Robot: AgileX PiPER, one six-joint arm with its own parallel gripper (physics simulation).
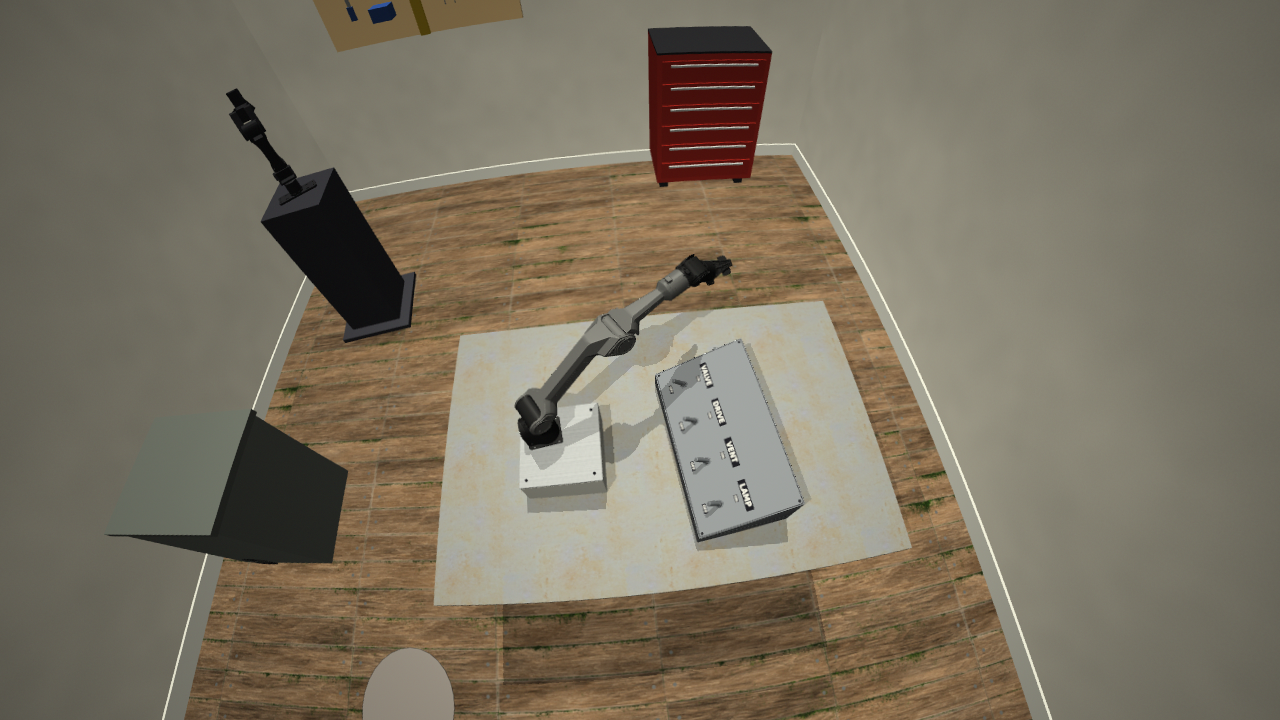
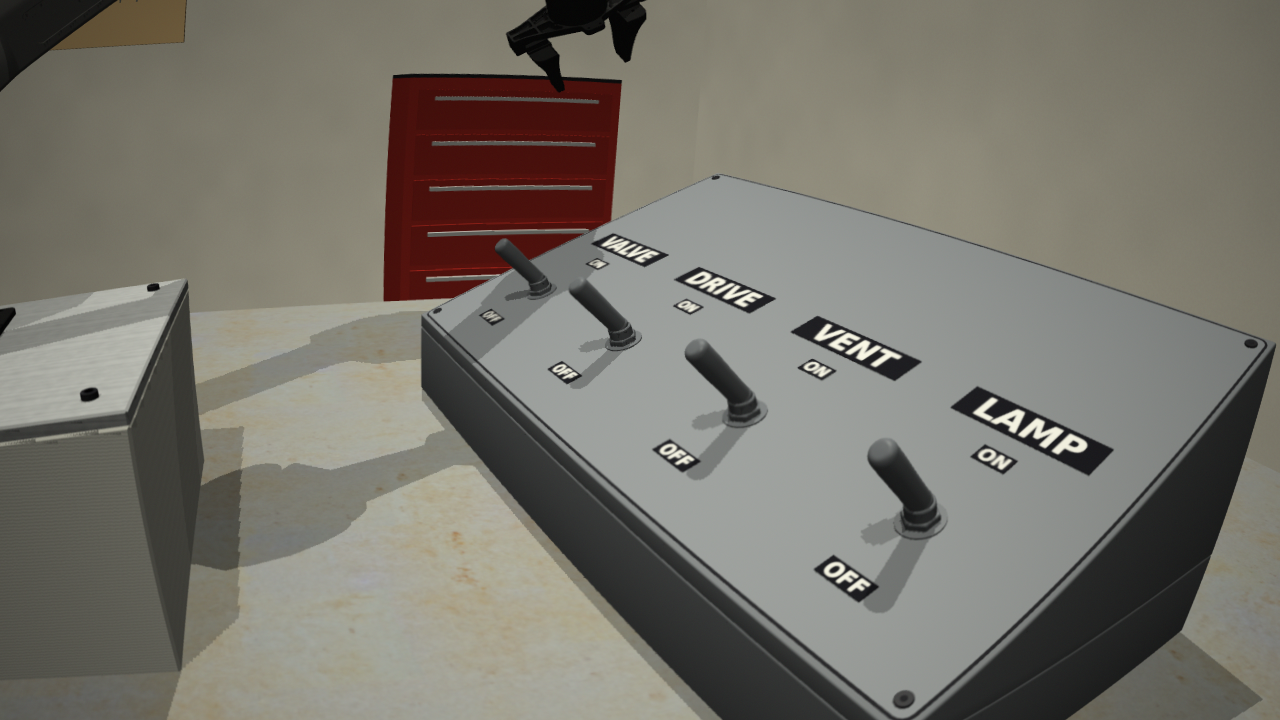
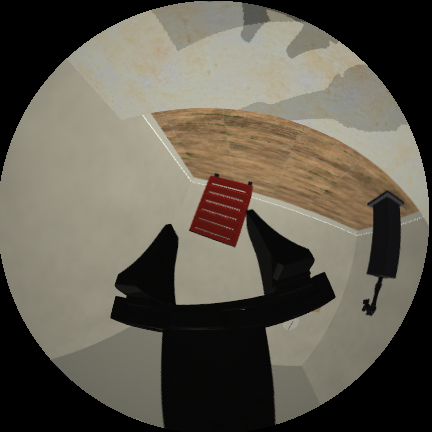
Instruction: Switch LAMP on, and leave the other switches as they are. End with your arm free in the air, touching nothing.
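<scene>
The grey switch panel (image 1: 760, 411) (image 2: 895, 259) carries a row of switches labelled VALVE, DRIVE, VENT and LAMP. The LAMP switch (image 1: 712, 507) (image 2: 902, 483) is at the near end, its lever tilted toward OFF. The VENT switch (image 1: 699, 462) (image 2: 721, 380), DRIVE switch (image 1: 688, 422) (image 2: 602, 310) and VALVE switch (image 1: 678, 384) (image 2: 521, 265) also tilt toward OFF. My gripper (image 1: 726, 265) (image 2: 594, 75) (image 3: 209, 224) is open and empty, up in the air beyond the VALVE end of the panel, touching nothing.
My arm's white base block (image 1: 563, 465) (image 2: 80, 537) stands left of the panel on the pale mat (image 1: 554, 573). A red drawer cabinet (image 1: 709, 116) (image 2: 510, 165) (image 3: 222, 211) stands at the back. A black pedestal (image 1: 335, 259) (image 3: 385, 240) with another arm stands at the back left.
</scene>
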